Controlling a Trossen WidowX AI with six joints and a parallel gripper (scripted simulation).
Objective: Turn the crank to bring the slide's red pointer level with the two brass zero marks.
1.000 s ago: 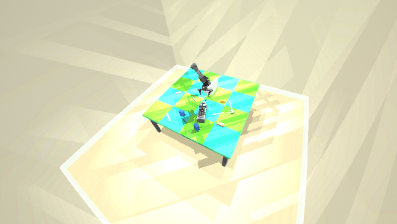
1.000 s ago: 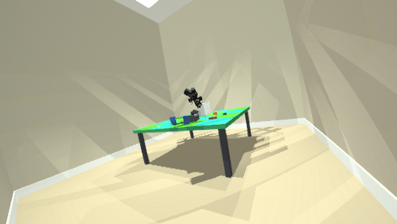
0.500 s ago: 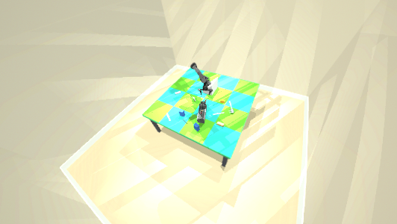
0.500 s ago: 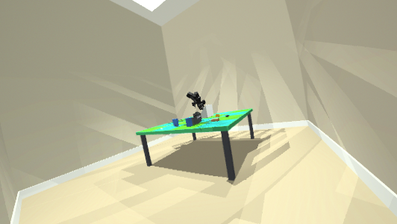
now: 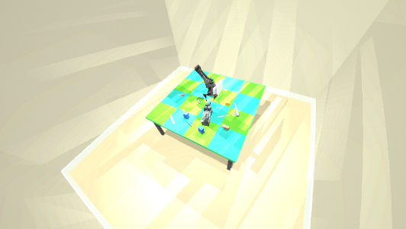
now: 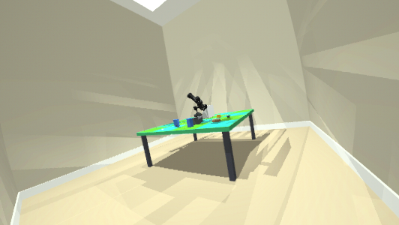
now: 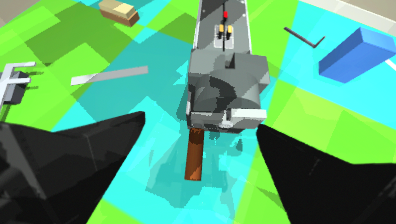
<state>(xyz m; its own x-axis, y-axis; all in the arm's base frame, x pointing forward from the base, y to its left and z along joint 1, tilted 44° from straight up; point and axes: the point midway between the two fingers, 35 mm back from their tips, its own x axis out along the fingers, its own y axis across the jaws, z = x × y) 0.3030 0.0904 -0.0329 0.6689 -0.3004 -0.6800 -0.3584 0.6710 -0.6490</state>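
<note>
The crank handle is 4 cm below my gripper tip, 2 cm behind it and 1 cm to the right of it. The rest, counted from my gripper tip: red pointer 19 cm ahead, 5 cm to the left, 4 cm below; then orange piece 18 cm to the left, 16 cm behind, 11 cm below; then tan block 31 cm to the left, 19 cm ahead, 11 cm below.
</note>
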